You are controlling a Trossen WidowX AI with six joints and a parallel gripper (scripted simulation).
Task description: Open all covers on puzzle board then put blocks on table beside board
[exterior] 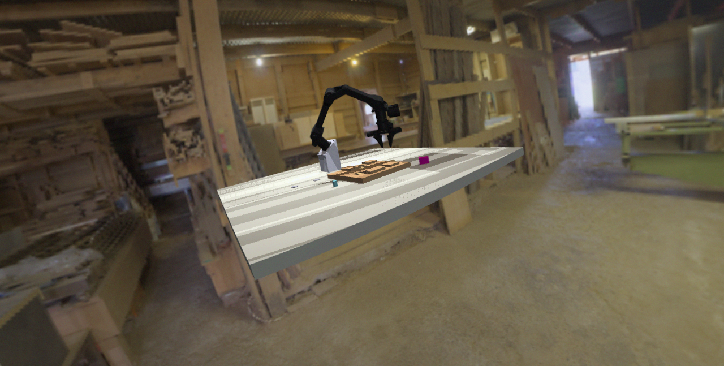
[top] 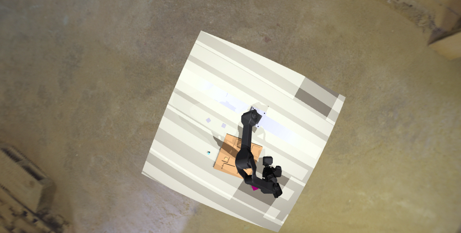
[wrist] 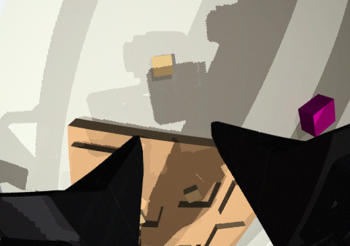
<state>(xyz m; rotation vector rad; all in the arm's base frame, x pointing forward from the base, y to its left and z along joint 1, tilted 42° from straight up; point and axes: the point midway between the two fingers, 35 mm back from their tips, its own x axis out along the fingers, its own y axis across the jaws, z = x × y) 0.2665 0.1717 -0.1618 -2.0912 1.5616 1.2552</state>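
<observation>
The tan wooden puzzle board lies 70 mm ahead of my gripper tip, 160 mm to the right of it and 70 mm below it. Round my gripper tip: teal block 160 mm ahead, 390 mm to the right, 80 mm below; then magenta block 220 mm ahead, 60 mm to the left, 70 mm below.
</observation>
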